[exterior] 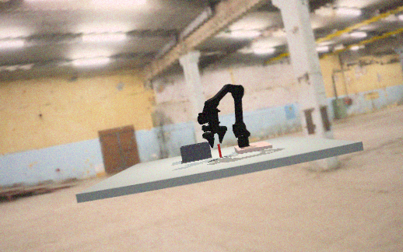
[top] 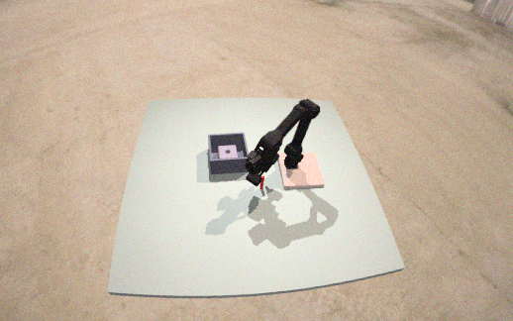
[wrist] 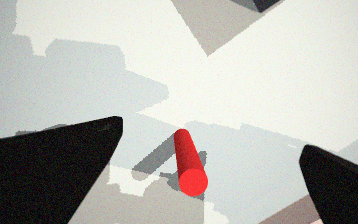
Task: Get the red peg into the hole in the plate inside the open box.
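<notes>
The red peg lies 3 cm below my gripper tip, 2 cm to the left of it and 1 cm behind it. The rest, counted from my gripper tip: plate 18 cm to the right, 14 cm ahead, 3 cm below; then dark box 18 cm to the right, 14 cm ahead, 5 cm below.
</notes>
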